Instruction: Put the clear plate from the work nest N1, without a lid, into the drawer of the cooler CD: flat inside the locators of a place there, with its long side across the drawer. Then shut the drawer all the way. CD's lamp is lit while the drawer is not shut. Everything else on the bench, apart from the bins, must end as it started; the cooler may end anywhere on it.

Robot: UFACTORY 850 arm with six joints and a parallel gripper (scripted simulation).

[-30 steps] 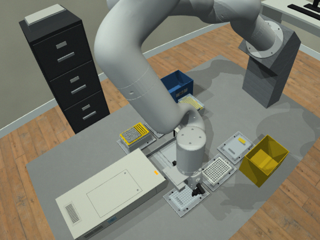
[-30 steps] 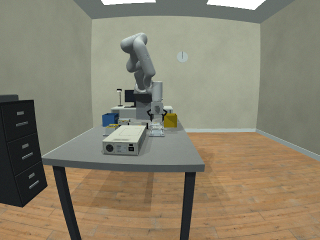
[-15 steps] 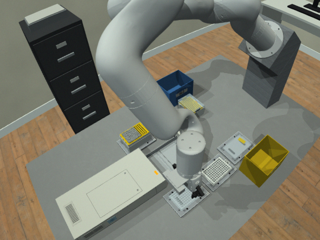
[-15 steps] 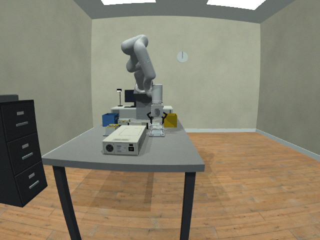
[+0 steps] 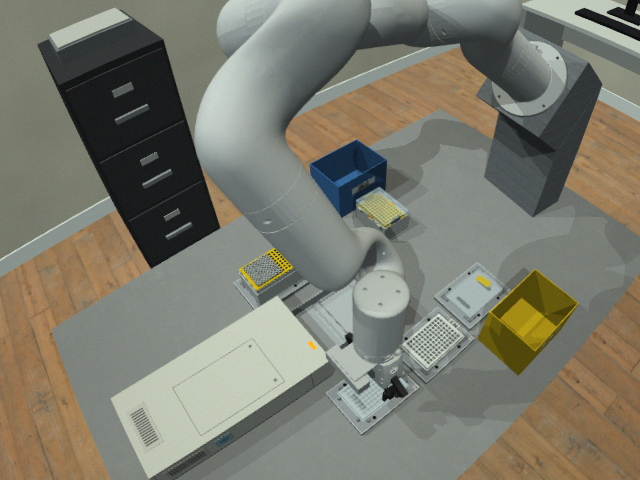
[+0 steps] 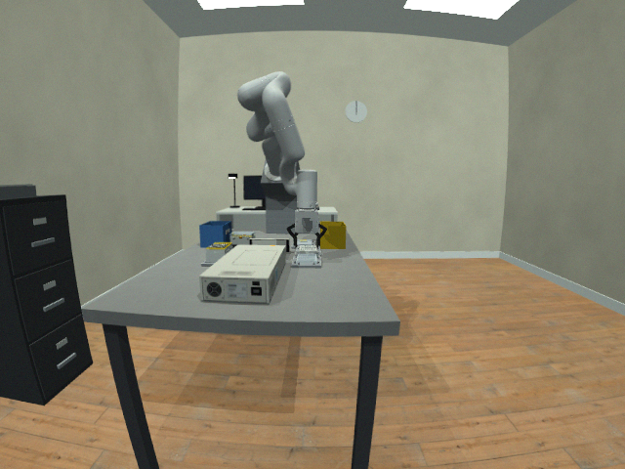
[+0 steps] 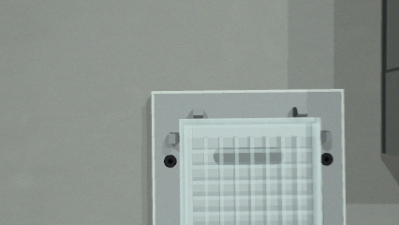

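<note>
Right now my hand is 60 mm above the clear plate. Round my hand: work nest N1: 70 mm below; white well plate: 170 mm behind, 70 mm to the left, 60 mm below; drawer: 150 mm to the right, 120 mm behind, 40 mm below.
</note>
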